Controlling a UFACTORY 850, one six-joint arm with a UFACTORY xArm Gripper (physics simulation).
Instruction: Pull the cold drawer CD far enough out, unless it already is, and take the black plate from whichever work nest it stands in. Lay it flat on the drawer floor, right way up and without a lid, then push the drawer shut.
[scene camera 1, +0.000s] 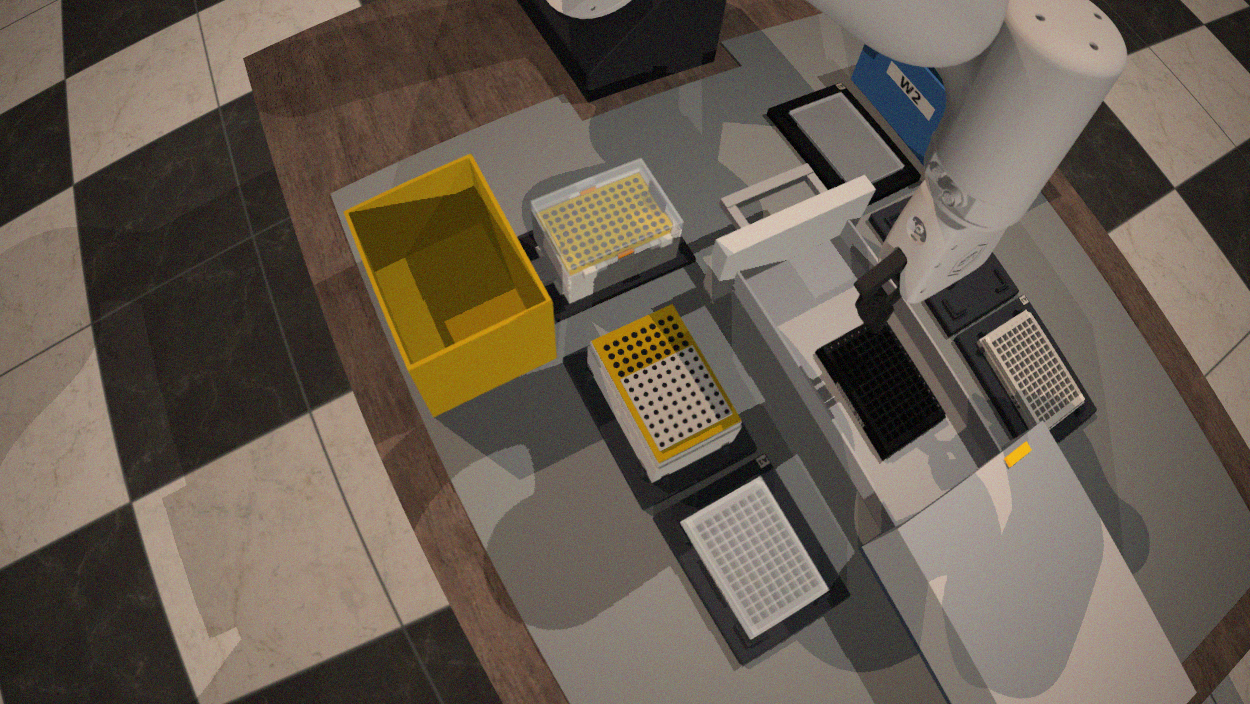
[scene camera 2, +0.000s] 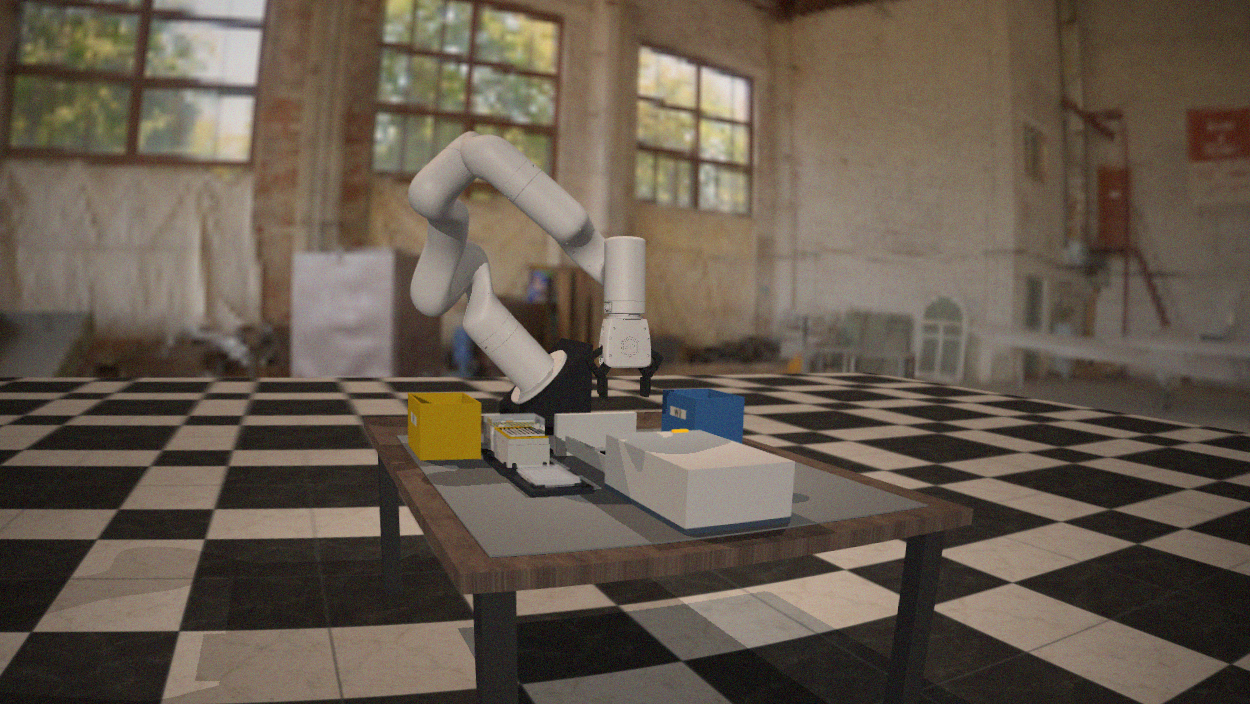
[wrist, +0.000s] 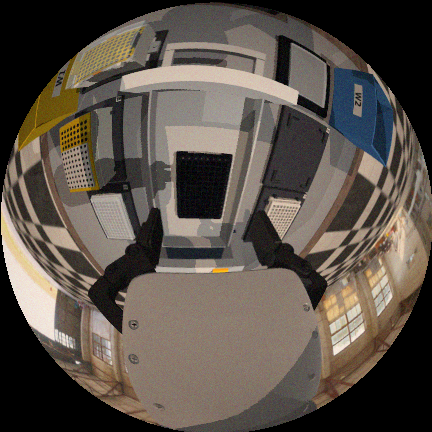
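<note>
The cold drawer CD (scene camera 1: 794, 229) (scene camera 2: 603, 426) (wrist: 210, 78) stands pulled out of its white housing (scene camera 1: 988, 594) (scene camera 2: 739, 489). The black plate (scene camera 1: 881, 391) (wrist: 203, 185) lies flat on the drawer floor with its wells facing up and no lid on it. It lies apart from the drawer's front panel, nearer the housing. In scene camera 2 the plate is hidden by the drawer and housing. My gripper (scene camera 2: 623, 393) (wrist: 208, 221) is open and empty, raised above the drawer. In scene camera 1 one dark finger shows above the plate's back edge.
A yellow bin (scene camera 1: 481, 349) and a blue bin (scene camera 2: 712, 415) (wrist: 372, 100) flank the drawer. Tip racks (scene camera 1: 669, 393) (scene camera 1: 607, 218) and a white plate (scene camera 1: 754, 557) stand on one side. A cream plate (scene camera 1: 1033, 367) and a dark nest (wrist: 297, 150) are on the other.
</note>
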